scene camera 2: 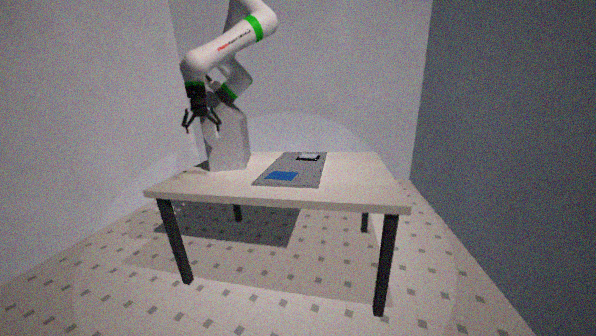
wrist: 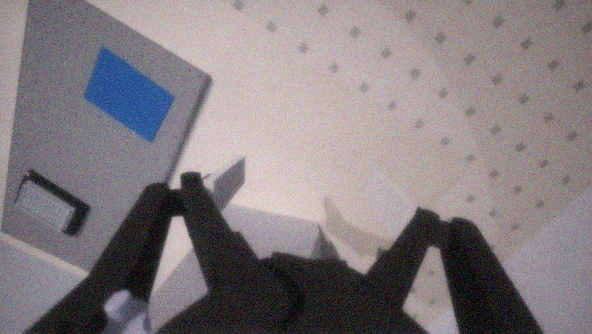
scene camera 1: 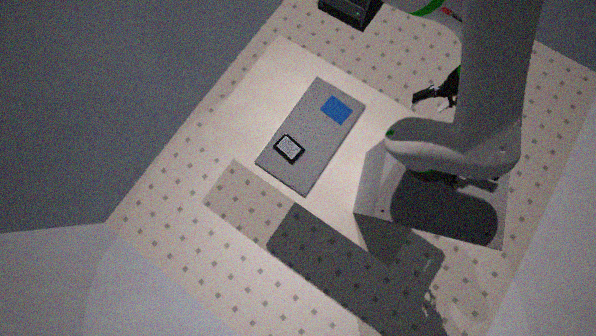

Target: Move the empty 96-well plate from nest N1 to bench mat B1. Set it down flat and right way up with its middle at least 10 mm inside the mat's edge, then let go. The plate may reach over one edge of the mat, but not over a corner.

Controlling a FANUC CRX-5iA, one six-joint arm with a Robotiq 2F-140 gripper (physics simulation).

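Frame: origin at the arm's base, x ahead, y left, z up, level; metres.
Where they show: gripper, fingertip midpoint: (scene camera 2: 204, 138) (wrist: 306, 176) (scene camera 1: 424, 108); arm's base at its link origin: (scene camera 2: 222, 99).
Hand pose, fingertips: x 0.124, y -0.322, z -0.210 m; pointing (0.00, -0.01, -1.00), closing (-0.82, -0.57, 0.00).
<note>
Things, the pixels of their top centre, and the offset from my fingertips. "spot": a spot on its surface instead. Level surfaces: height alone.
- empty 96-well plate at its top centre: (wrist: 42, 208) (scene camera 1: 288, 147) (scene camera 2: 308, 155) dy +0.582, dx +0.395, dz -0.226 m
- nest N1 at a spot on its surface: (wrist: 80, 216) (scene camera 1: 301, 153) spot: dy +0.555, dx +0.316, dz -0.242 m
- Bench mat B1 at its surface level: dz -0.250 m
- grey board at its surface level: dz -0.252 m
- pale table at its surface level: dz -0.265 m
The empty 96-well plate (scene camera 1: 289, 146) (scene camera 2: 308, 155) (wrist: 44, 204) is pale and lies in nest N1 (scene camera 1: 299, 155) (wrist: 80, 216), a black frame at one end of the grey board. Bench mat B1 (scene camera 1: 336, 110) (scene camera 2: 281, 176) (wrist: 129, 94) is a blue rectangle near the board's other end, with no plate on it. My gripper (scene camera 1: 428, 104) (scene camera 2: 202, 132) (wrist: 306, 176) is open and empty. It points down, high above the table on the pedestal side, well away from plate and mat. In scene camera 1 the arm hides part of it.
The grey board (scene camera 1: 310, 175) (scene camera 2: 310, 181) (wrist: 50, 125) lies on the pale table (scene camera 1: 250, 100) (scene camera 2: 360, 170). The grey robot pedestal (scene camera 1: 370, 175) (scene camera 2: 227, 145) (wrist: 280, 230) stands on the table beside the board. A black box (scene camera 1: 350, 10) stands on the floor beyond the table.
</note>
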